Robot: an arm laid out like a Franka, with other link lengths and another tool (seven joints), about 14 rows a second.
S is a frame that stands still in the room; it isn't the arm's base.
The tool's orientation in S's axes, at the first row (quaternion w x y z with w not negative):
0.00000, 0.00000, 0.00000, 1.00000
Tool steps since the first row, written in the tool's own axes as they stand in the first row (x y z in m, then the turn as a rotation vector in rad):
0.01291, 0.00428, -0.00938, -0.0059, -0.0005, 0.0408
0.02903, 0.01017, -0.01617, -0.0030, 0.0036, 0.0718
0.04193, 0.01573, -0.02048, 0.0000, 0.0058, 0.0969
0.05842, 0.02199, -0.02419, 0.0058, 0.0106, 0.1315
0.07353, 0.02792, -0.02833, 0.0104, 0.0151, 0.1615
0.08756, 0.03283, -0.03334, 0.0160, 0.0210, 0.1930
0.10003, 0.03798, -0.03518, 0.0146, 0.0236, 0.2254
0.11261, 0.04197, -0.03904, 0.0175, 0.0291, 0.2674
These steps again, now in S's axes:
-0.01291, -0.00428, -0.00938, 0.0059, 0.0005, 0.0408
-0.02903, -0.01017, -0.01617, 0.0030, -0.0036, 0.0718
-0.04193, -0.01573, -0.02048, 0.0000, -0.0058, 0.0969
-0.05842, -0.02199, -0.02419, -0.0058, -0.0106, 0.1315
-0.07353, -0.02792, -0.02833, -0.0104, -0.0151, 0.1615
-0.08756, -0.03283, -0.03334, -0.0160, -0.0210, 0.1930
-0.10003, -0.03798, -0.03518, -0.0146, -0.0236, 0.2254
-0.11261, -0.04197, -0.03904, -0.0175, -0.0291, 0.2674

